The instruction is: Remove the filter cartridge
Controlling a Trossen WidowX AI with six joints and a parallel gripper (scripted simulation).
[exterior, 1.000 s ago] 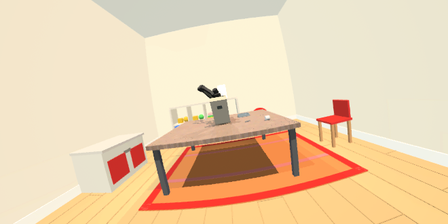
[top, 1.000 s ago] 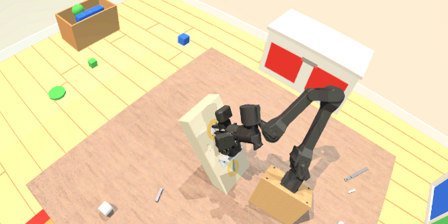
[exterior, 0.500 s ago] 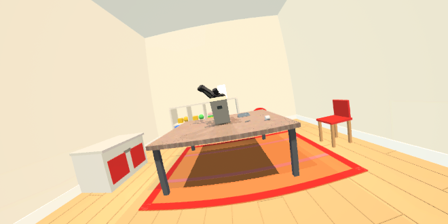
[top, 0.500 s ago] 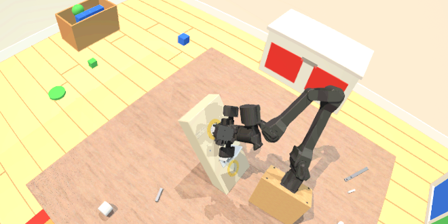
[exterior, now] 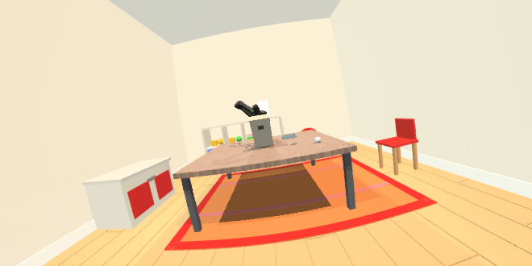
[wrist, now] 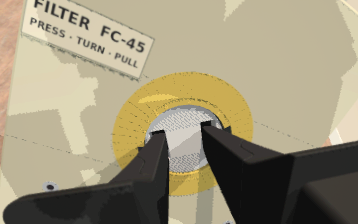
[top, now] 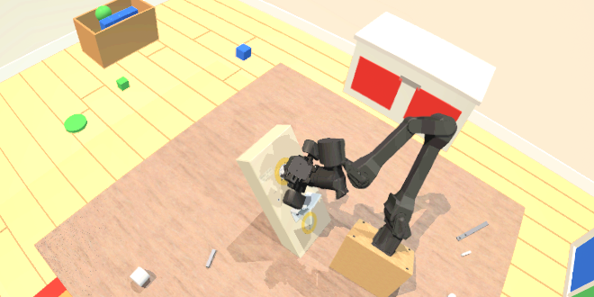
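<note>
Now: gripper tip 40 mm past the cream panel and 80 mm above it. Also, from my gripper tip: white round filter cartridge (10 mm ahead, 10 mm below); grey tray (440 mm behind, 250 mm to the left, 210 mm below).
</note>
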